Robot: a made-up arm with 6 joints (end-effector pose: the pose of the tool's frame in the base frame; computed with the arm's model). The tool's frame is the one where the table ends.
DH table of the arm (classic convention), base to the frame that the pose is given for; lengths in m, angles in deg. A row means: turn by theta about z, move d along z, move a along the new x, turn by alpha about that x. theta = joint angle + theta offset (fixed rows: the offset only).
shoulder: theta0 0, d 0.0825, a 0, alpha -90
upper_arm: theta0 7.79, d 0, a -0.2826, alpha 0
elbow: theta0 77.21, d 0, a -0.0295, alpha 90
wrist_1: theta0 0, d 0.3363, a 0, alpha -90
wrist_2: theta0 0, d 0, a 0.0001, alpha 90
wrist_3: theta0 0, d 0.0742, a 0, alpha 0
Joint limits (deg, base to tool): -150..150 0..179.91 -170..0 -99.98..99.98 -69.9..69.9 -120..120
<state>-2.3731 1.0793 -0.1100 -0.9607 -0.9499 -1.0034</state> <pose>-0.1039 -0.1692 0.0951 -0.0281 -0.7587 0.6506 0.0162</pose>
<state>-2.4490 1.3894 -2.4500 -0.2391 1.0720 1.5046</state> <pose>-0.1411 -0.0970 0.6899 0.6050 -0.3015 -0.4319 0.5971</pose>
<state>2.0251 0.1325 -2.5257 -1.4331 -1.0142 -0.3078</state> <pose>0.2039 -0.5596 0.3580 0.5552 -0.2749 -0.1021 0.7783</pose>
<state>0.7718 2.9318 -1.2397 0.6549 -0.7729 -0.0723</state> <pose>0.2650 0.2139 -0.2883 -0.0918 0.9267 -0.0015 0.3645</pose>
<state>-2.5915 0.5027 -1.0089 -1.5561 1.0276 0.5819</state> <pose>-0.0909 0.0188 0.4841 -0.6000 0.0272 0.6999 0.3867</pose>
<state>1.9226 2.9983 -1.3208 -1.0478 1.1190 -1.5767</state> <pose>-0.0393 0.2749 -0.2839 0.6418 0.5495 0.3378 0.4147</pose>
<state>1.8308 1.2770 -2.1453 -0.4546 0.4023 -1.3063</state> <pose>-0.0355 0.1834 0.6939 -0.4746 -0.0229 0.0042 0.8799</pose>
